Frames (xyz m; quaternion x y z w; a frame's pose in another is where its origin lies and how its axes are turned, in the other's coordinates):
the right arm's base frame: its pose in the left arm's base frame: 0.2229 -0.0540 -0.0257 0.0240 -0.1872 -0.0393 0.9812
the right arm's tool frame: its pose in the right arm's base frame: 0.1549 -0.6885 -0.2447 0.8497 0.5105 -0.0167 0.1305
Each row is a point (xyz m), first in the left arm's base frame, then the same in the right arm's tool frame.
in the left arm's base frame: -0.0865 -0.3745 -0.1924
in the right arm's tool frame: 0.0300 -0.5205 -0.3376
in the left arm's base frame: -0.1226 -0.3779 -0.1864
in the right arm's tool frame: 0.0073 -0.5412 -0.3579
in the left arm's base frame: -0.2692 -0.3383 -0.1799
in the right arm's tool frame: -0.0419 -0.6618 -0.4363
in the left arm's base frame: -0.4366 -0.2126 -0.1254
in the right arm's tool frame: -0.0281 -0.8191 -0.5842
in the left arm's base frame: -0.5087 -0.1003 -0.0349
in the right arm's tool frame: 0.0309 -0.8850 -0.7189
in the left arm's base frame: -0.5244 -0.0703 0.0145
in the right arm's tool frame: 0.0507 -0.8880 -0.7754
